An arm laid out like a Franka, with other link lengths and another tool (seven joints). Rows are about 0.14 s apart.
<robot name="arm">
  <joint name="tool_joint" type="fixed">
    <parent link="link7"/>
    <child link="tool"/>
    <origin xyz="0.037 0.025 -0.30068" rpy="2.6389 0 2.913"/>
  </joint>
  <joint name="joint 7" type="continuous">
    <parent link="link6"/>
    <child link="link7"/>
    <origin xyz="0.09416 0 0"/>
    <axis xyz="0 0 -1"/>
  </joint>
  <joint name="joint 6" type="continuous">
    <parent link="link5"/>
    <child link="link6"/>
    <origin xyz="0 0 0"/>
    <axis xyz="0 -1 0"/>
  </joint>
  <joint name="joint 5" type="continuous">
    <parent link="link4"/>
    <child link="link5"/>
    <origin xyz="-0.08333 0 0.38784"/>
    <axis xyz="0 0 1"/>
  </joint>
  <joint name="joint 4" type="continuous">
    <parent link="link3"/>
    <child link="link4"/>
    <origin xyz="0.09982 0 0"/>
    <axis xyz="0 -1 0"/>
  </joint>
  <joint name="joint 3" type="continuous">
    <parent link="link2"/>
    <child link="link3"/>
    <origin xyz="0 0 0.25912"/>
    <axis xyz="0 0 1"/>
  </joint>
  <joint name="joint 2" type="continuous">
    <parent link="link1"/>
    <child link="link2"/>
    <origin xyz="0 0 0"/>
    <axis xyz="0 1 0"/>
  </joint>
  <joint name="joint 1" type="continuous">
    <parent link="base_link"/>
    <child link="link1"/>
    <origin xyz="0 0 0.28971"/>
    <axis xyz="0 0 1"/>
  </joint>
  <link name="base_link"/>
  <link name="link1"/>
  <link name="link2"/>
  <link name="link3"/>
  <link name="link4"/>
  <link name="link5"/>
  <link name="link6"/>
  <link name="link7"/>
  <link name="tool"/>
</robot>
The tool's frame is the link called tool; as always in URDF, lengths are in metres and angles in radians. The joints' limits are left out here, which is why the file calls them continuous.
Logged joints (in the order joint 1, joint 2, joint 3, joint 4, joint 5, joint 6, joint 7), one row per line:
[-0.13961 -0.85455 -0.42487 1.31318 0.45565 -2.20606 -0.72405]
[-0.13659 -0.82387 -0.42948 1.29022 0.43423 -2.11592 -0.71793]
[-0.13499 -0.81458 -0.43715 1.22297 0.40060 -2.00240 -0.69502]
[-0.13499 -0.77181 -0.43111 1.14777 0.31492 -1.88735 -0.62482]
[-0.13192 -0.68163 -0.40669 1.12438 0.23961 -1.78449 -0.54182]
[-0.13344 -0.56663 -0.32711 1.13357 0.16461 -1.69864 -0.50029]
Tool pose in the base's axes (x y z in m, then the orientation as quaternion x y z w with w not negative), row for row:
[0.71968 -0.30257 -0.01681 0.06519 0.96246 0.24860 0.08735]
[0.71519 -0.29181 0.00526 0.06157 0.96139 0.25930 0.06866]
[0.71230 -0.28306 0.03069 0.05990 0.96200 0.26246 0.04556]
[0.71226 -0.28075 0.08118 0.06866 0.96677 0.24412 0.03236]
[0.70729 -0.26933 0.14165 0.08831 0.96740 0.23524 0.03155]
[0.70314 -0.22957 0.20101 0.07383 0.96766 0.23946 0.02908]
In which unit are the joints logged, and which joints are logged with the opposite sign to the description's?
The joints are logged in radians. Opposite sign: joint 2, joint 4, joint 6.
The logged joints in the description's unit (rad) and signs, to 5 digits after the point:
[-0.13961 0.85455 -0.42487 -1.31318 0.45565 2.20606 -0.72405]
[-0.13659 0.82387 -0.42948 -1.29022 0.43423 2.11592 -0.71793]
[-0.13499 0.81458 -0.43715 -1.22297 0.40060 2.00240 -0.69502]
[-0.13499 0.77181 -0.43111 -1.14777 0.31492 1.88735 -0.62482]
[-0.13192 0.68163 -0.40669 -1.12438 0.23961 1.78449 -0.54182]
[-0.13344 0.56663 -0.32711 -1.13357 0.16461 1.69864 -0.50029]

